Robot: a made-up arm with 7 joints.
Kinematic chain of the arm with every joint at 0, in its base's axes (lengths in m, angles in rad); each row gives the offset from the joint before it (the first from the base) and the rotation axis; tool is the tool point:
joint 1: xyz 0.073 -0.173 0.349 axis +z
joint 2: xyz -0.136 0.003 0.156 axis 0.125 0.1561 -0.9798
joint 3: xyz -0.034 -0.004 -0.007 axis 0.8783 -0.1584 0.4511
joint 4: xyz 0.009 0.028 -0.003 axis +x
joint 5: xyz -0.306 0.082 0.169 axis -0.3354 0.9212 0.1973
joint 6: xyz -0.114 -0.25 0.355 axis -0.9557 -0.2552 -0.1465
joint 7: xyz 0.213 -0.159 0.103 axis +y
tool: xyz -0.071 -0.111 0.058
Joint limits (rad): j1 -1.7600..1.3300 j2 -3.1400..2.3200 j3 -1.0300..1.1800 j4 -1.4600..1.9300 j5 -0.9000..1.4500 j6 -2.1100..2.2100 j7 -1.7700..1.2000
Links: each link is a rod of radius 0.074 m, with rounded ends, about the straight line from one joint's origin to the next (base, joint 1, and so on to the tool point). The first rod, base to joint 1, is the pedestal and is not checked.
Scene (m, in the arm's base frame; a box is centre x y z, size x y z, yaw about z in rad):
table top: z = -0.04
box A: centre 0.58 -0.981 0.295 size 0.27 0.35 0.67 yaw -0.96
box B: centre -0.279 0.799 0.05 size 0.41 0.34 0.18 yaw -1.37
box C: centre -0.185 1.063 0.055 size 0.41 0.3 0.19 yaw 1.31
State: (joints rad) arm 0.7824 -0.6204 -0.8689 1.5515 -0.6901 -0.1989 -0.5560
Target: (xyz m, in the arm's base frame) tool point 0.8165 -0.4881 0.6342
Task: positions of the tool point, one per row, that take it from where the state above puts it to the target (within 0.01 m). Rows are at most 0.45 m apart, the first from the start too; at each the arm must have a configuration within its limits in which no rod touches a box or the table.
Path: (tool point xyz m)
1: 0.1138 -1.0997 0.5583
2: 0.0087 -1.0579 0.7499
3: -0.1170 -0.9600 0.9055
4: -0.2465 -0.8146 1.0086
5: -0.3645 -0.6378 1.0486
6: -0.4592 -0.4519 1.0225
7: -0.3485 -0.6469 1.0786
8: -0.1567 -0.8041 1.1066
9: 0.1005 -0.8844 1.1016
10: 0.3863 -0.8558 1.0611
11: 0.6476 -0.7055 0.9853
12: 0.8165 -0.4882 0.6342

